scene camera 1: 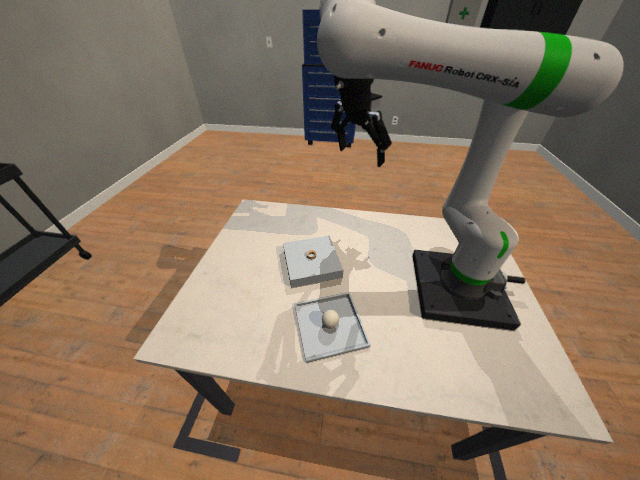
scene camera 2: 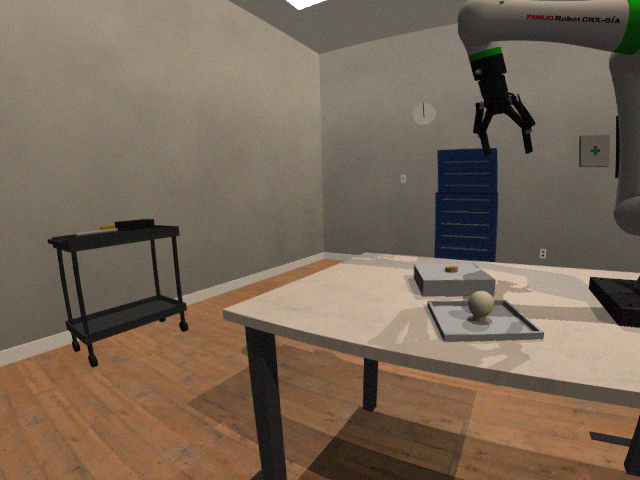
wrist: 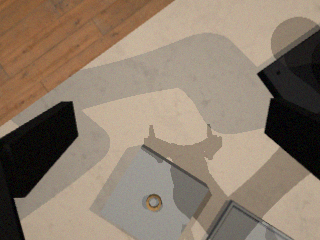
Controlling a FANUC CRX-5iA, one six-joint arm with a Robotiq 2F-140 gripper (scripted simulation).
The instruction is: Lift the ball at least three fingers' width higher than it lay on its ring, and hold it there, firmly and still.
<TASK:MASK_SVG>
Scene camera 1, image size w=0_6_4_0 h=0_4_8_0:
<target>my gripper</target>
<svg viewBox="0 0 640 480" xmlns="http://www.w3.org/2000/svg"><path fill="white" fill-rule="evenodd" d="M340 92L341 100L335 104L335 114L331 129L335 130L338 137L340 151L347 147L343 127L348 121L351 121L353 124L357 124L366 130L377 146L377 167L380 167L385 162L385 150L392 142L383 123L381 111L372 112L370 109L371 87L369 86L361 92L352 94ZM344 110L347 116L339 125Z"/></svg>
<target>tray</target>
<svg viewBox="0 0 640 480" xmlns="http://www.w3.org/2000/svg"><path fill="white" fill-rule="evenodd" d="M350 292L295 303L306 363L369 347L369 339ZM326 310L334 310L338 313L339 323L336 327L327 328L322 323L322 315Z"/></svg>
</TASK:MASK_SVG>
